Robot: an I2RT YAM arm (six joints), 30 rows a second.
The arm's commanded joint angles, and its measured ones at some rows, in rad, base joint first. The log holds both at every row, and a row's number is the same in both.
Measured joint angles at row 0: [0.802 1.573 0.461 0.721 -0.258 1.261]
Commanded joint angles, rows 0 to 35: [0.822 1.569 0.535 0.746 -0.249 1.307]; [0.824 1.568 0.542 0.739 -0.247 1.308]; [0.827 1.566 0.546 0.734 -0.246 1.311]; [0.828 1.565 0.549 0.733 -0.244 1.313]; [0.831 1.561 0.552 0.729 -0.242 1.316]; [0.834 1.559 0.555 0.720 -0.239 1.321]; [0.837 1.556 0.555 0.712 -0.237 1.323]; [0.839 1.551 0.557 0.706 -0.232 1.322]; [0.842 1.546 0.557 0.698 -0.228 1.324]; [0.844 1.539 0.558 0.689 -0.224 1.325]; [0.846 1.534 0.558 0.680 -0.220 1.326]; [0.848 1.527 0.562 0.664 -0.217 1.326]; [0.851 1.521 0.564 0.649 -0.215 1.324]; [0.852 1.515 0.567 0.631 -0.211 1.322]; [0.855 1.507 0.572 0.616 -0.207 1.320]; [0.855 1.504 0.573 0.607 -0.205 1.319]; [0.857 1.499 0.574 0.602 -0.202 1.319]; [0.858 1.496 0.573 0.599 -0.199 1.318]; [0.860 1.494 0.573 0.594 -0.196 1.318]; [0.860 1.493 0.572 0.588 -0.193 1.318]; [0.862 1.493 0.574 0.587 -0.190 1.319]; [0.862 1.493 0.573 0.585 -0.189 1.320]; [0.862 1.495 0.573 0.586 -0.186 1.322]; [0.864 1.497 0.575 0.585 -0.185 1.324]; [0.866 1.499 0.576 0.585 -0.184 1.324]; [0.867 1.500 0.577 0.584 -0.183 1.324]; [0.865 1.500 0.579 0.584 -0.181 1.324]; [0.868 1.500 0.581 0.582 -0.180 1.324]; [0.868 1.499 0.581 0.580 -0.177 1.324]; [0.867 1.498 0.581 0.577 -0.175 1.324]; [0.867 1.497 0.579 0.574 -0.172 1.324]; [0.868 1.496 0.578 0.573 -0.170 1.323]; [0.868 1.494 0.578 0.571 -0.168 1.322]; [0.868 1.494 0.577 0.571 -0.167 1.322]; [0.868 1.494 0.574 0.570 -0.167 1.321]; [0.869 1.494 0.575 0.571 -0.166 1.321]
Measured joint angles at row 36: [0.863 1.505 0.551 0.589 -0.191 1.313]
